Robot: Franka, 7 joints.
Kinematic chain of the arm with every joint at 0, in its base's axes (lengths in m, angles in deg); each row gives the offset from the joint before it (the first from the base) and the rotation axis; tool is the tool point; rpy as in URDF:
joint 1: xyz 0 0 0.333 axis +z
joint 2: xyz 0 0 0 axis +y
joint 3: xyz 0 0 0.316 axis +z
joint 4: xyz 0.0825 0 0 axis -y
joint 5: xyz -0.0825 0 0.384 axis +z
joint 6: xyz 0 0 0 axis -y
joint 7: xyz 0.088 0 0 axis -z
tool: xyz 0 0 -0.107 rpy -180 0 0
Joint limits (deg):
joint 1: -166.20..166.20
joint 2: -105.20..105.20
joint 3: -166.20..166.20
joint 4: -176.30..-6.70
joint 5: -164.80..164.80
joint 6: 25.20..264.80
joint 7: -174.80..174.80
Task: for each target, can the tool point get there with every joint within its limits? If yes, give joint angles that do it. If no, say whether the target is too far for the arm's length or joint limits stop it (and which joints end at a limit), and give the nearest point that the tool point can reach.
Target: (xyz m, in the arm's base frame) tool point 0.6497 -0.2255 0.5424
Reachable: yes | joints 22.91 74.57 -113.77 -75.75 -67.33 219.12 -139.67
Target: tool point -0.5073 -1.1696 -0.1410
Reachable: no: too far | nearest point -0.3200 -0.7377 0.0340 | short by 0.502 m
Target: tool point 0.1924 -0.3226 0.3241
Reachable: yes | joints 31.05 -73.68 -76.84 -136.94 -45.23 67.19 -47.76
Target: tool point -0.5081 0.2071 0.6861
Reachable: yes | joints -58.27 -85.04 -36.14 -61.81 -33.40 53.96 55.32
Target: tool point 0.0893 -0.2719 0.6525
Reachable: yes | joints -101.86 -65.08 21.28 -148.59 -54.81 135.74 67.49
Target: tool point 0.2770 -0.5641 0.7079
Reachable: yes | joints 84.27 -64.34 -72.05 -32.09 -0.25 65.08 -47.21
